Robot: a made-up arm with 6 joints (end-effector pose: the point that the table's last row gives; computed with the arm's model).
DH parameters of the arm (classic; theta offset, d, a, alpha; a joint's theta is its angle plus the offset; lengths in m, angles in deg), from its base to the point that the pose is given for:
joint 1: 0 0.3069 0 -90
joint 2: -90 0 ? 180
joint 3: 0 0 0 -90
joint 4: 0 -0.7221 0 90
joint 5: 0 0.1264 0 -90
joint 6: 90 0 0 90
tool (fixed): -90 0 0 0
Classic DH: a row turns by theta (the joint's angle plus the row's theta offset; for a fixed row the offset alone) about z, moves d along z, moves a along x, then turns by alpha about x.
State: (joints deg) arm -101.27 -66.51 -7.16 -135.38 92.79 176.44
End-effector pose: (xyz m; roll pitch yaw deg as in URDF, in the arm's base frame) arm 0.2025 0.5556 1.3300 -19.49 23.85 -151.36
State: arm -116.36 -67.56 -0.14 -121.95 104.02 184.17
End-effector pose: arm 0.3533 0.5623 1.3607 -25.22 24.89 178.48
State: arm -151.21 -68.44 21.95 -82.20 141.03 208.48
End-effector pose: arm 0.8007 0.4596 1.4421 -27.86 51.08 111.47
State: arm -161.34 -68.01 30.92 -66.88 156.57 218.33
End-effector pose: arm 0.9671 0.3790 1.4584 -15.36 68.54 106.81
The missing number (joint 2, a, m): 1.1219
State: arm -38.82 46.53 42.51 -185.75 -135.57 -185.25
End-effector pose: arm 1.2751 -0.8645 1.0407 176.64 -48.15 147.21
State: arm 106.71 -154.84 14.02 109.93 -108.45 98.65
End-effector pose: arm 0.3062 -1.1698 -0.6856 -13.45 22.23 32.25
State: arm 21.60 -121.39 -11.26 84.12 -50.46 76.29
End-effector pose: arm -1.2265 -0.4995 0.3573 -50.28 -38.68 -79.10
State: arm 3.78 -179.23 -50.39 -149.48 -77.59 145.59
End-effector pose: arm -0.4242 0.0811 -0.2122 -165.55 21.12 151.66
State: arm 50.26 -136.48 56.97 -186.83 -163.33 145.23
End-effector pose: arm -1.0371 -1.0512 -0.6892 28.12 3.11 48.30
